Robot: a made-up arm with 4 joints.
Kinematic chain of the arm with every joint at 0, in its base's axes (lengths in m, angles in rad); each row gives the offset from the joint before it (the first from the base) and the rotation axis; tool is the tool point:
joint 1: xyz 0 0 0.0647 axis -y
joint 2: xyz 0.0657 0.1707 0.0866 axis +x
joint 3: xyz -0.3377 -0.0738 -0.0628 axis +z
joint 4: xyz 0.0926 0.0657 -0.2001 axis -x
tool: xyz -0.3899 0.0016 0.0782
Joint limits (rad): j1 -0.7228..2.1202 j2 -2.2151..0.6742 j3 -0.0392..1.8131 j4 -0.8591..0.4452
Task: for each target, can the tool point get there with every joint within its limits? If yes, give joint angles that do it. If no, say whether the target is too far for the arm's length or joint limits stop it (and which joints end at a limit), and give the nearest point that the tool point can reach.
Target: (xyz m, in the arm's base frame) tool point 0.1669 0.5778 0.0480
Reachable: no: joint limits stop it (at a limit: joint 1, joint 2, joint 3, joint 4) | nearest point 0.3293 0.3213 -0.3963 | short by 0.538 m
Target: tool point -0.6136 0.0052 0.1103
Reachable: yes | joints 0.6723 -1.6787 0.9869 -0.6620
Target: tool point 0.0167 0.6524 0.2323
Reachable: no: joint limits stop it (at a limit: joint 2, joint 3) | nearest point 0.0548 0.2438 0.6150 | short by 0.561 m
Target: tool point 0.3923 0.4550 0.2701
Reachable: no: joint limits stop it (at a limit: joint 1, joint 2, joint 3, joint 4) | nearest point 0.1776 0.2211 0.5805 | short by 0.444 m
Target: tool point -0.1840 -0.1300 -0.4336
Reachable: yes | joints 1.3396 -0.6409 0.6219 -0.5930
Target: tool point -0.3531 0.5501 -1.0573
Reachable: no: too far | nearest point -0.1957 0.2126 -0.5570 | short by 0.624 m
